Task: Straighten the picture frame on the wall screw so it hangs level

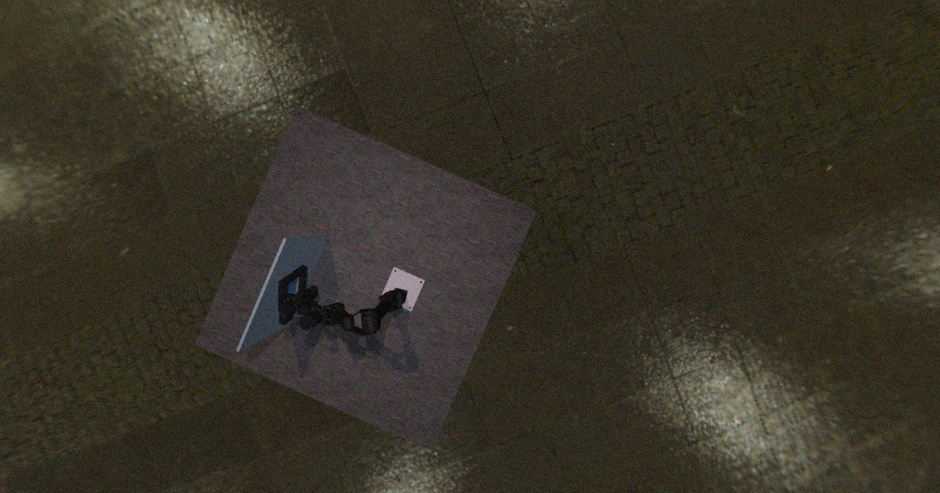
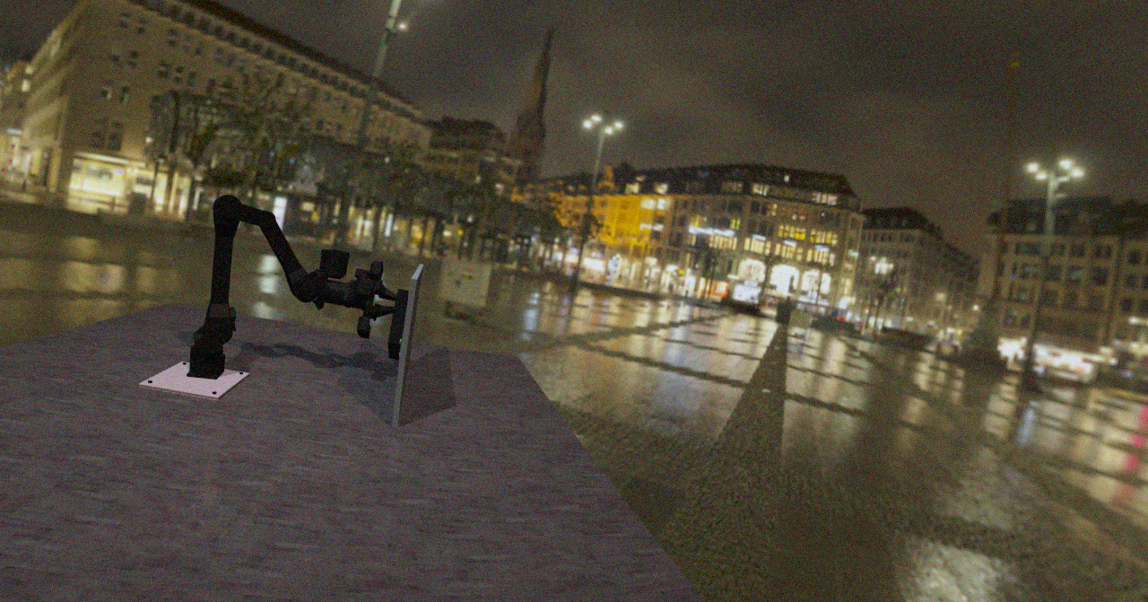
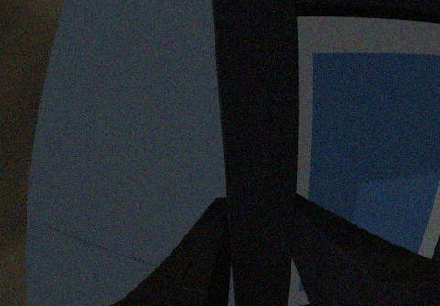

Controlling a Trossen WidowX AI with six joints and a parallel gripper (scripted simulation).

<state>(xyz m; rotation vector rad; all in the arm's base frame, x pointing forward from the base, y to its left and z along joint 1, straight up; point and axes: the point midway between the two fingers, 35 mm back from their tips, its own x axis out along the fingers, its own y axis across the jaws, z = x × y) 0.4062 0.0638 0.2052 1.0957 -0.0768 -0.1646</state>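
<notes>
My gripper tip is now 20 mm to the left of the picture frame and 50 mm above it. Round my gripper tip: wall panel (10 mm ahead, 20 mm to the right, 60 mm below).
</notes>
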